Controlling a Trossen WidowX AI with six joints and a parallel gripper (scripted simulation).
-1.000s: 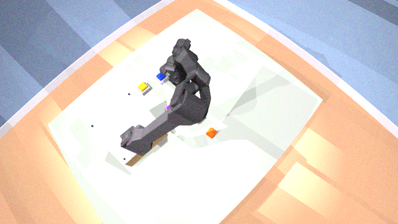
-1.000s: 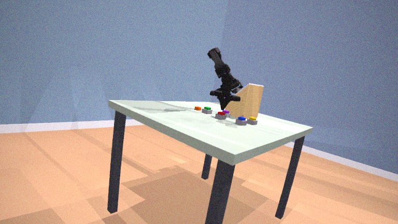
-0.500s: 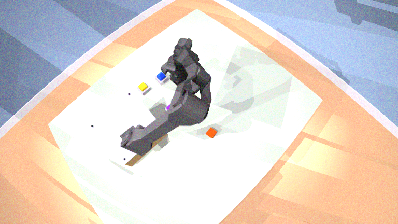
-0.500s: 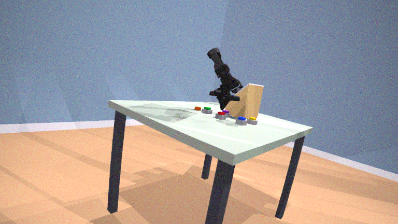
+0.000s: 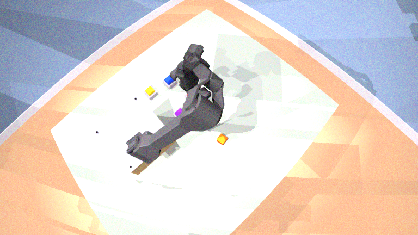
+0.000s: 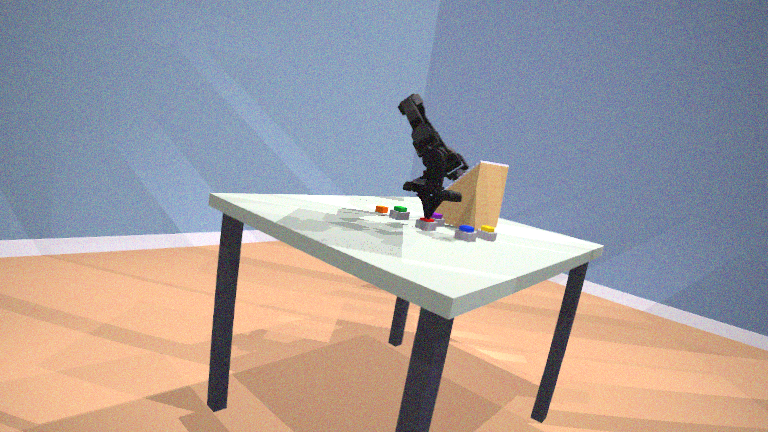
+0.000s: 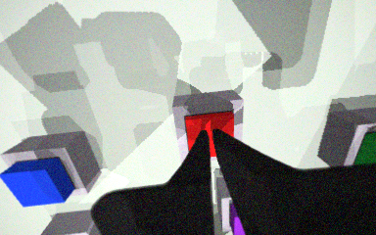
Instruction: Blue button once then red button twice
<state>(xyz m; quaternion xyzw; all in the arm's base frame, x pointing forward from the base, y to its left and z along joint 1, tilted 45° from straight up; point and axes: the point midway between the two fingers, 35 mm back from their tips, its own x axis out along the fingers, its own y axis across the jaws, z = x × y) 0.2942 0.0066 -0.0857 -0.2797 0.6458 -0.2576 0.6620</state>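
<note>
The red button lies 1 cm below my gripper tip. From my gripper tip the other things lie so: purple button 9 cm behind, 3 cm to the right; then green button 3 cm behind, 13 cm to the right; then blue button 3 cm behind, 13 cm to the left.
</note>
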